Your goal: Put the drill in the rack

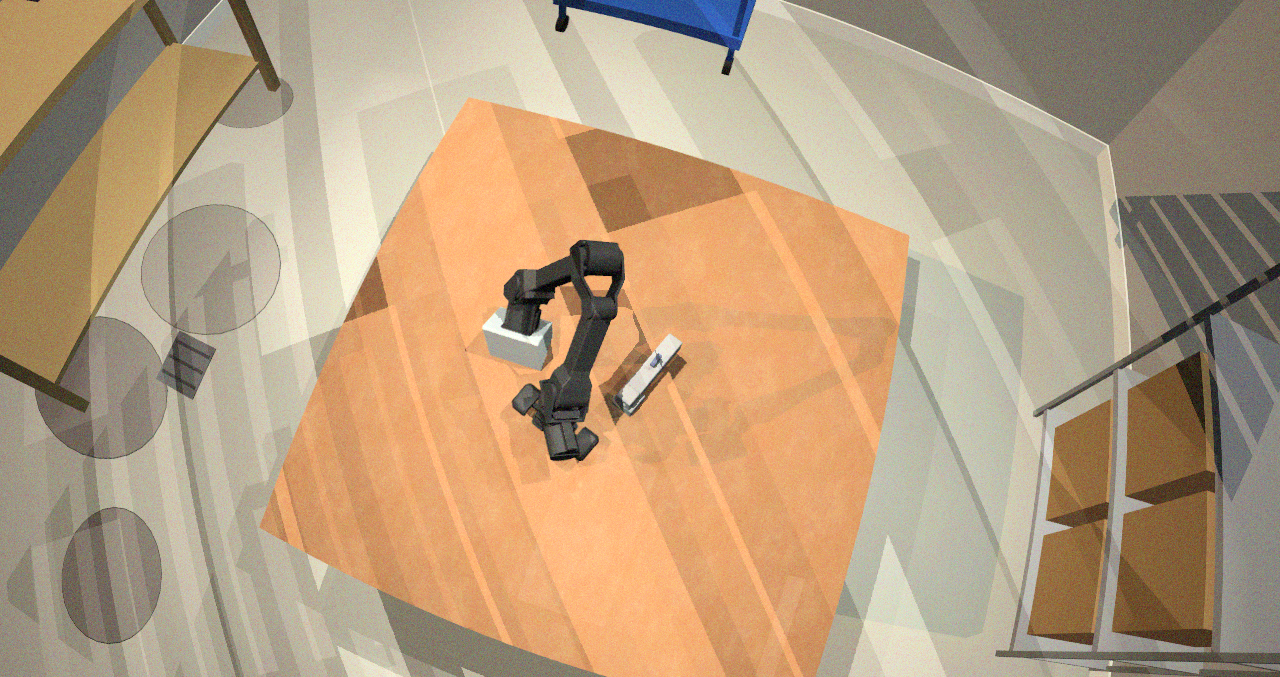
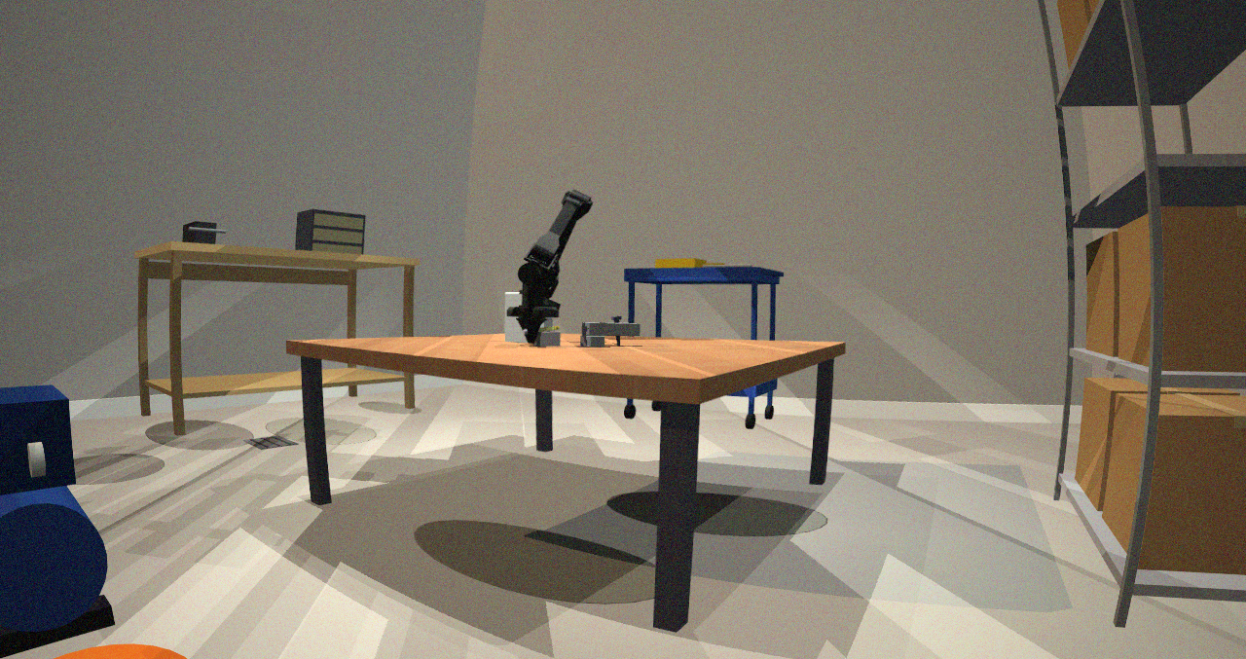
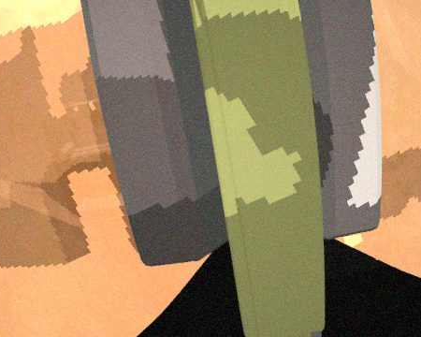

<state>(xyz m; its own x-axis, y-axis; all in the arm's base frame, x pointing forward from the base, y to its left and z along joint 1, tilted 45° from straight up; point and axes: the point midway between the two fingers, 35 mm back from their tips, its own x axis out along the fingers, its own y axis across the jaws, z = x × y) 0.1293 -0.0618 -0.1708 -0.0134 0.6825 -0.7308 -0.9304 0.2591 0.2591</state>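
The drill is 40 mm to the left of my gripper tip, 40 mm above it and 10 mm ahead of it. Round my gripper tip: dark key (200 mm to the left, 160 mm ahead, 40 mm above); grey housing (180 mm to the left, 150 mm ahead, 30 mm above); small grey rack (50 mm to the left, 20 mm ahead, 10 mm above).
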